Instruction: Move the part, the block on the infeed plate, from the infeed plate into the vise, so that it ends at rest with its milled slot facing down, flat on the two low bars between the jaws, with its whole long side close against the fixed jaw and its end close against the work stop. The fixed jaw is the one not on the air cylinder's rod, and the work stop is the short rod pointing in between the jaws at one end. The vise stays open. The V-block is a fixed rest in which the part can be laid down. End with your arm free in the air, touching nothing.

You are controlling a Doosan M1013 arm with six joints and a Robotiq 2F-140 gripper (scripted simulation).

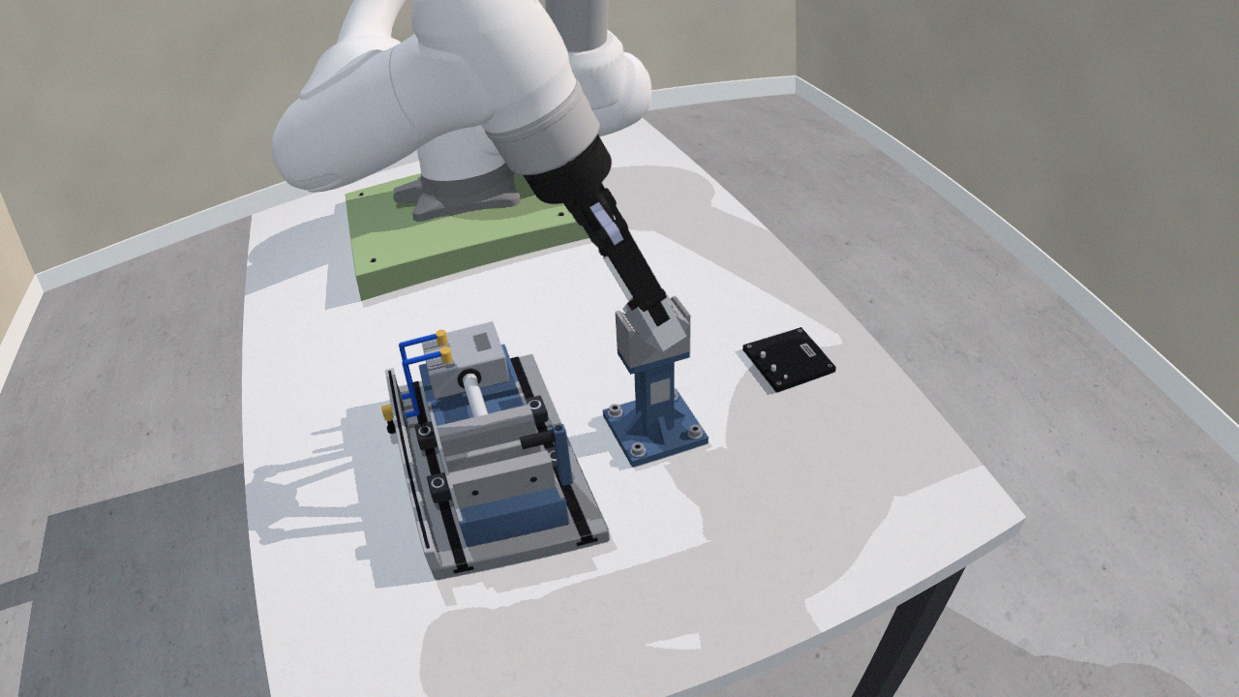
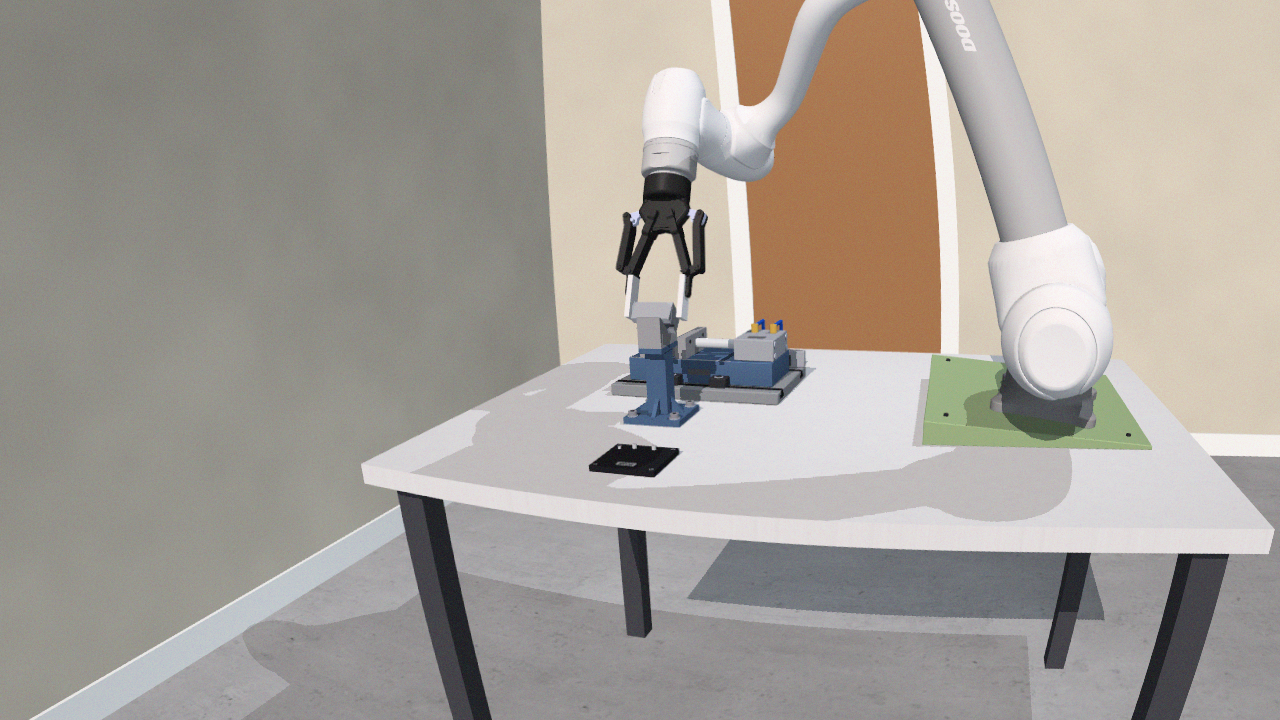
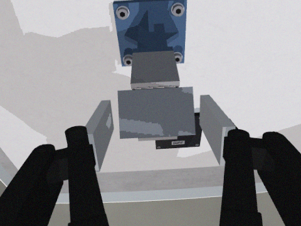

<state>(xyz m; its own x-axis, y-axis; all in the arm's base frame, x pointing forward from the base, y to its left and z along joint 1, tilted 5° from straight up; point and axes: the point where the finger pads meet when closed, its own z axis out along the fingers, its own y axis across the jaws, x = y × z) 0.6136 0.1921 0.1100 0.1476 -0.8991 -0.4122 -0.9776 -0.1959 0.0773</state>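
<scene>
Now: hand 10 mm to the right of the part and 30 mm above it. Round my hand: blue work stop post 80 mm ahead, 100 mm to the right, 120 mm below; blue v-block stand 10 mm to the left, 120 mm below; work stop 80 mm ahead, 120 mm to the right, 90 mm below.
</scene>
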